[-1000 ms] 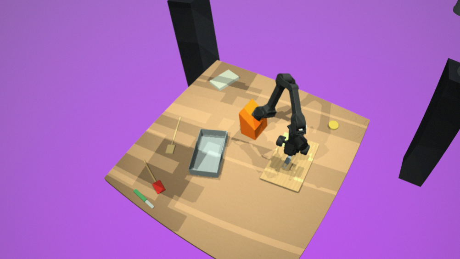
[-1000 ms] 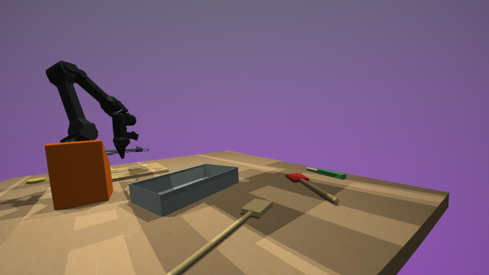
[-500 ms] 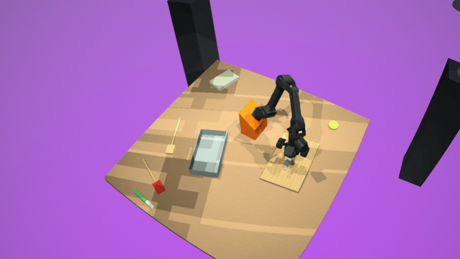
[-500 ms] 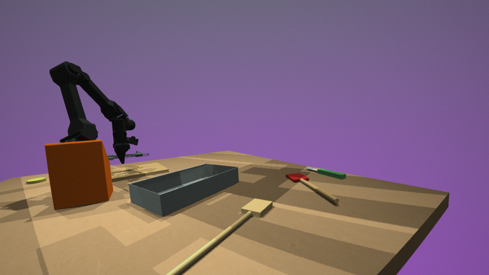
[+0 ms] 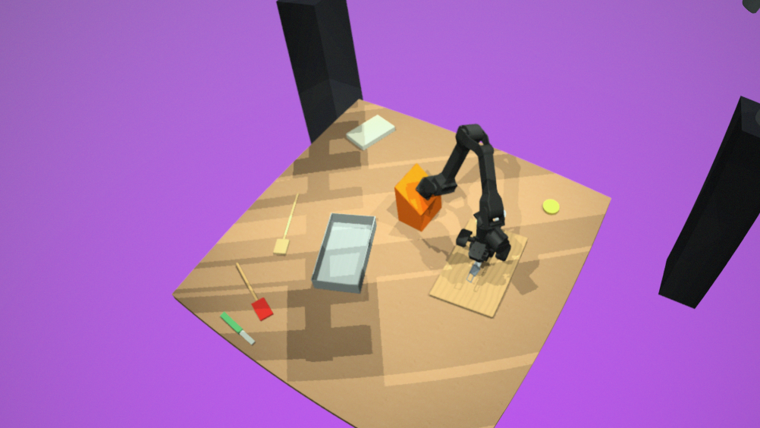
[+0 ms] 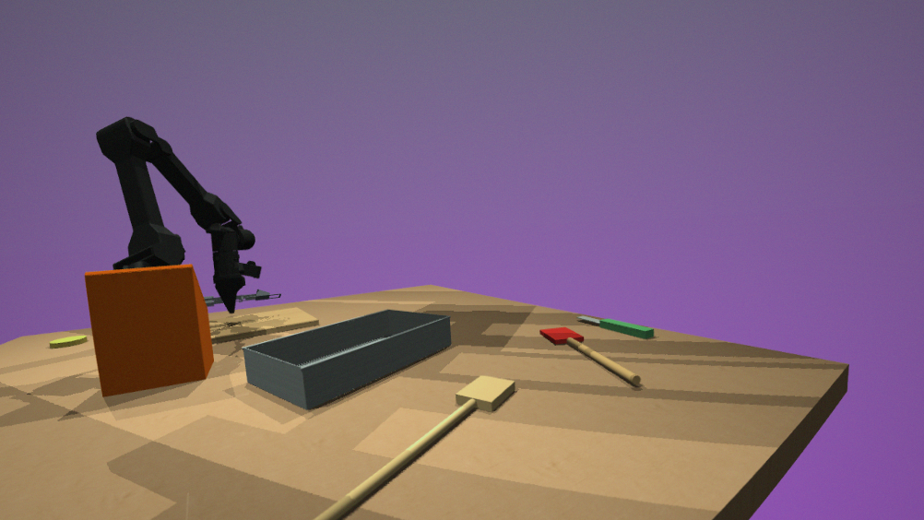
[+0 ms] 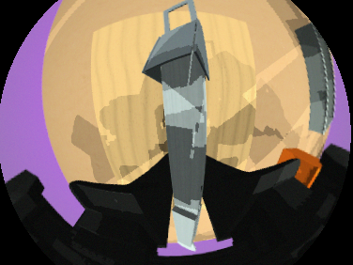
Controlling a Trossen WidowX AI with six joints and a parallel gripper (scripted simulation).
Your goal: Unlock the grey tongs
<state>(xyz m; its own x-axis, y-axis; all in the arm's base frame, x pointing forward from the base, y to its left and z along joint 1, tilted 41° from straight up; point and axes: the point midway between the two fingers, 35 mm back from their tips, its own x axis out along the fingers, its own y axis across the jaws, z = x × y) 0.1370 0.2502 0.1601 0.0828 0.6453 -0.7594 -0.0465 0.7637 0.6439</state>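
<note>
Right now the wooden board is 4 cm below my gripper tip and 1 cm ahead of it. Also, from my gripper tip: grey roasting tin 46 cm to the right, 18 cm ahead, 2 cm below; then red spatula 67 cm to the right, 49 cm ahead, 4 cm below; then white block 72 cm to the right, 42 cm behind, 3 cm below.
</note>
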